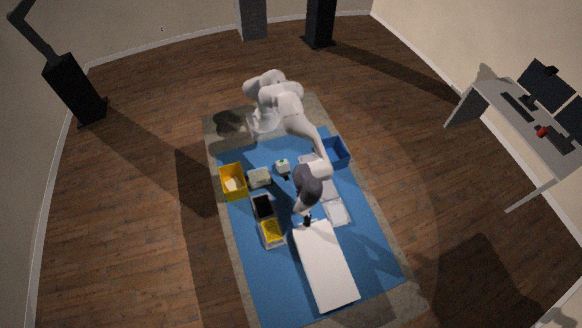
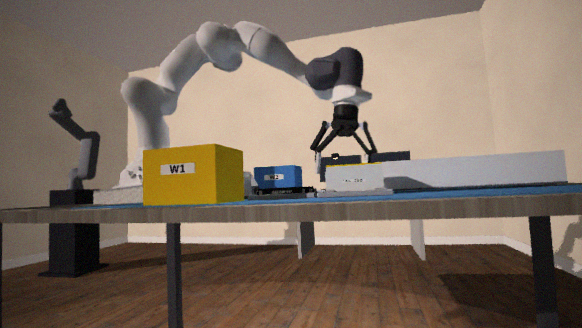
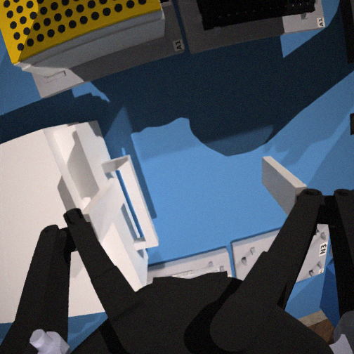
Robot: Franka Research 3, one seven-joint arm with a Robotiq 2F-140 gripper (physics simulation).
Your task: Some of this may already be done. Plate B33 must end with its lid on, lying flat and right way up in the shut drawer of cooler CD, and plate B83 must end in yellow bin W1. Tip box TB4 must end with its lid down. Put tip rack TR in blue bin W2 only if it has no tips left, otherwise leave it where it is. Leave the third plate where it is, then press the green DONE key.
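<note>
The white cooler (image 1: 327,267) (image 2: 475,169) (image 3: 30,200) lies on the blue mat; its end drawer (image 3: 102,215), with a bar handle (image 3: 137,205), looks slightly out. My gripper (image 1: 307,219) (image 2: 345,159) (image 3: 189,179) is open and empty, one finger over the drawer end, the other beyond the handle. Yellow bin W1 (image 1: 237,193) (image 2: 180,185) holds a pale plate (image 1: 232,184). A yellow holed rack (image 1: 271,231) (image 3: 75,25) shows dark holes. A pale lidded box (image 1: 259,178) stands beside W1. The green key (image 1: 281,161) is on a small white box. A pale plate (image 1: 337,212) lies beside the cooler; plate names are unreadable.
Blue bin W2 (image 1: 340,160) (image 2: 277,176) stands near the arm's base. A black rack (image 1: 262,206) (image 3: 255,12) sits next to the yellow one. White nest N3 (image 3: 320,265) is near the right finger. The cooler's raised body borders the left finger.
</note>
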